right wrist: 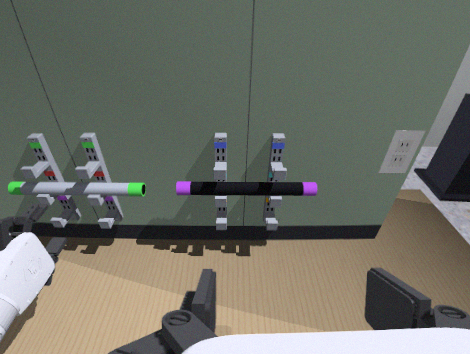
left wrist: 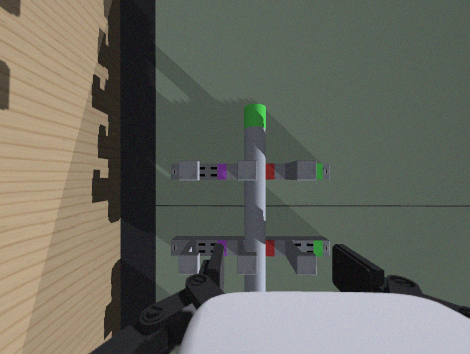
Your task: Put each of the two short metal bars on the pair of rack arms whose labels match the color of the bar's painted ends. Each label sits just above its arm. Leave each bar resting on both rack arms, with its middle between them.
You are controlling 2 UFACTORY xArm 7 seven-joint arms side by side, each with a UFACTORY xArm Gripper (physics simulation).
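Frame: origin at the left arm's base, x ahead, y left, z up, level; metres.
Seen in the pictures: left gripper, between the fingertips: (right wrist: 51,222) (left wrist: 277,262); right gripper, between the fingertips: (right wrist: 291,294).
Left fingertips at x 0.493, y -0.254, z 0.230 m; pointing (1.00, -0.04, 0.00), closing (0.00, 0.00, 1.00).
A point is followed by its place in that frame.
The grey bar with green ends (left wrist: 254,195) @[x 0.591, y -0.216, z 0.221 m] (right wrist: 107,189) @[x 0.589, y -0.332, z 0.232 m] lies level across the middle arms of the left rack, just below its red labels (left wrist: 270,171) (right wrist: 99,174). That rack's green labels (left wrist: 319,171) (right wrist: 88,145) sit above its top arms. The black bar with purple ends (right wrist: 247,188) @[x 0.583, y -0.641, z 0.233 m] lies level and about centred on the middle arms of the right rack. The left rack's purple labels (left wrist: 221,171) (right wrist: 108,199) sit above its bottom arms. My left gripper (left wrist: 277,262) @[x 0.493, y -0.254, z 0.230 m] (right wrist: 51,222) @[x 0.493, y -0.254, z 0.230 m] is open near the left rack, holding nothing. My right gripper (right wrist: 291,294) @[x 0.228, y -0.624, z 0.445 m] is open and empty, lower in view than the black bar.
The right rack has blue labels (right wrist: 220,145) @[x 0.613, y -0.584, z 0.324 m] at the top and partly hidden teal and orange ones lower. Both racks stand on the green wall (left wrist: 390,100) @[x 0.655, y -0.066, z 0.454 m] (right wrist: 165,60) @[x 0.637, y -0.488, z 0.485 m] above a black baseboard (left wrist: 138,150) @[x 0.651, y -0.148, z 0.031 m] (right wrist: 320,232) @[x 0.622, y -0.865, z 0.031 m]. A wall outlet (right wrist: 401,151) @[x 0.617, y -0.996, z 0.304 m] is at the right.
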